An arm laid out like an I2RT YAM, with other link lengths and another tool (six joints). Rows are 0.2 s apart.
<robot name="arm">
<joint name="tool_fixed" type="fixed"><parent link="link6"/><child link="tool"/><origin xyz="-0.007 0.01 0.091" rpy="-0.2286 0 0.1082"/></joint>
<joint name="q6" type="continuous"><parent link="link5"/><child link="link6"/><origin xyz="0.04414 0 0.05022" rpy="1.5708 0 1.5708"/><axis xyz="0 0 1"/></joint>
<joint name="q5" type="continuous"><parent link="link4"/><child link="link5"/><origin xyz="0.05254 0.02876 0.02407" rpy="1.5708 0 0"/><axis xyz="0 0 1"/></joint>
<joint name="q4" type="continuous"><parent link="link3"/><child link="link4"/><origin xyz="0.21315 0.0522 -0.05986"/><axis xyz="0 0 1"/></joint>
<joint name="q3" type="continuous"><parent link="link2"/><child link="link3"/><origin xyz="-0.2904 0 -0.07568" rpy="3.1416 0 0"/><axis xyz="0 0 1"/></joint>
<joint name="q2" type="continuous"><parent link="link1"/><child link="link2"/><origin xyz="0.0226 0.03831 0.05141" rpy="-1.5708 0 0"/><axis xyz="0 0 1"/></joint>
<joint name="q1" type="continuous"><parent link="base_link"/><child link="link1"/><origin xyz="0 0 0.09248"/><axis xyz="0 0 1"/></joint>
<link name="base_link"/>
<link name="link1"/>
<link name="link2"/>
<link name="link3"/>
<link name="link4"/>
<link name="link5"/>
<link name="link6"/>
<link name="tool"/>
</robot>
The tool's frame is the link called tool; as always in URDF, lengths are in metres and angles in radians. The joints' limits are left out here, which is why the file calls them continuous.
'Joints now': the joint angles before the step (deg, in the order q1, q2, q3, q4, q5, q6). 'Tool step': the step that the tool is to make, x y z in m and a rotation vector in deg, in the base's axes. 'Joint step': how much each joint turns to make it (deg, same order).
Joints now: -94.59, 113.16, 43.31, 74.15, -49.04, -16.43
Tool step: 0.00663, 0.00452, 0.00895, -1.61, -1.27, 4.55
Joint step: -0.06, 0.22, 0.66, 3.42, -4.43, 3.02
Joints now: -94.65, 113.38, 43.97, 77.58, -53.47, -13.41
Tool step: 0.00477, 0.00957, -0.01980, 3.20, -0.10, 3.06
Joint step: 0.00, 2.12, -1.82, 1.03, -3.06, 0.35
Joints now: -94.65, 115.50, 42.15, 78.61, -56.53, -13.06
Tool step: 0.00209, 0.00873, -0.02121, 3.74, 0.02, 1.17
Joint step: 0.00, 2.04, -2.10, 0.01, -1.19, -0.47
